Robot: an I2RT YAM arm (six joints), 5 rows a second.
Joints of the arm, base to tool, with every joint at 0 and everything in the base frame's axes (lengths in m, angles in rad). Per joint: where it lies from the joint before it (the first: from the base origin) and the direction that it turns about. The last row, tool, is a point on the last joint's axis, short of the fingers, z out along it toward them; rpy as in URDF.
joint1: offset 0 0 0.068 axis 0 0 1
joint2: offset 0.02 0.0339 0.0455 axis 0 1 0
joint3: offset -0.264 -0.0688 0 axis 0 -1 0
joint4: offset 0.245 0.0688 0.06 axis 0 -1 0
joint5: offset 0.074 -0.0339 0.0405 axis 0 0 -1
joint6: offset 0.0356 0 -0.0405 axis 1 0 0
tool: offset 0 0 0 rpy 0 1.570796 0
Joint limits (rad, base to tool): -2.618..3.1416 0..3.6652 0..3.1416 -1.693..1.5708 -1.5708..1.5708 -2.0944..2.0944
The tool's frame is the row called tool.
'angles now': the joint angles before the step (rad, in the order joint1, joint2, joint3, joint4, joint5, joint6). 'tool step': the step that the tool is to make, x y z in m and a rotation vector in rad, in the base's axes. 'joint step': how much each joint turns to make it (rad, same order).
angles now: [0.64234 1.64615 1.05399 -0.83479 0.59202 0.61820]
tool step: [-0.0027 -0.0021 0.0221 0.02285 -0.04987 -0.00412]
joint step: [0.00104 -0.05738 0.02695 -0.03284 0.01231 0.00378]
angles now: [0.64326 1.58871 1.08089 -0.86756 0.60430 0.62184]
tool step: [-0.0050 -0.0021 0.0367 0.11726 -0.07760 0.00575]
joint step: [-0.00031 -0.09600 0.04536 -0.01303 -0.04724 0.00751]
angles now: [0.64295 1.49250 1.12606 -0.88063 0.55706 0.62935]
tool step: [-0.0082 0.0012 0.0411 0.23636 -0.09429 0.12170]
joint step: [0.00166 -0.12322 0.02391 0.09687 -0.17098 -0.05731]
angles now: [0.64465 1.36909 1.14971 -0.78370 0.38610 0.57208]
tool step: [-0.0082 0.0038 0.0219 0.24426 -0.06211 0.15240]
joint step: [0.00207 -0.08580 -0.02449 0.14179 -0.21662 -0.02079]
